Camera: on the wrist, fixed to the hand. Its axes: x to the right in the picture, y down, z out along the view.
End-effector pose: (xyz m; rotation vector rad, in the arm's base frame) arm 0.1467 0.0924 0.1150 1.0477 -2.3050 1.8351
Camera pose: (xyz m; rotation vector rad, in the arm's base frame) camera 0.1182 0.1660 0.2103 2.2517 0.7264 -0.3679
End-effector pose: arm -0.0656 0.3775 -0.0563 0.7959 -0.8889 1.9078
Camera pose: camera -0.0407 0.4970 -0.0766 1.2287 0.3086 -1.1862
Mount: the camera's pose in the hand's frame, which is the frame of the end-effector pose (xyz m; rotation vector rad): 0.0249 -0.0613 -0.1046 -0.1742 -0.9109 -2.9935
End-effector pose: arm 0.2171 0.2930 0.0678 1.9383 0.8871 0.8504
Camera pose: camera 0.1292 0.3801 0.0656 -0.6331 1.4675 -1.4591
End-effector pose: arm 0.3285 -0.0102 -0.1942 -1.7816 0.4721 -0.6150
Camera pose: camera 0.2835 -0.0861 -0.1074 0.8300 2.3971 0.8484
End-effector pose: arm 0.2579 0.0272 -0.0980 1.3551 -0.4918 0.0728
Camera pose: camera 0.3314 0.1065 -0.1582 0.5810 1.1644 -2.8511
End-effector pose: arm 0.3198 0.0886 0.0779 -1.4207 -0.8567 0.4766
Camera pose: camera 0.4020 0.0307 0.1501 1.1593 -2.4221 -1.3917
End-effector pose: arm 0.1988 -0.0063 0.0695 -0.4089 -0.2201 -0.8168
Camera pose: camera 0.1734 -0.1058 0.0004 0.1594 1.0703 2.0152
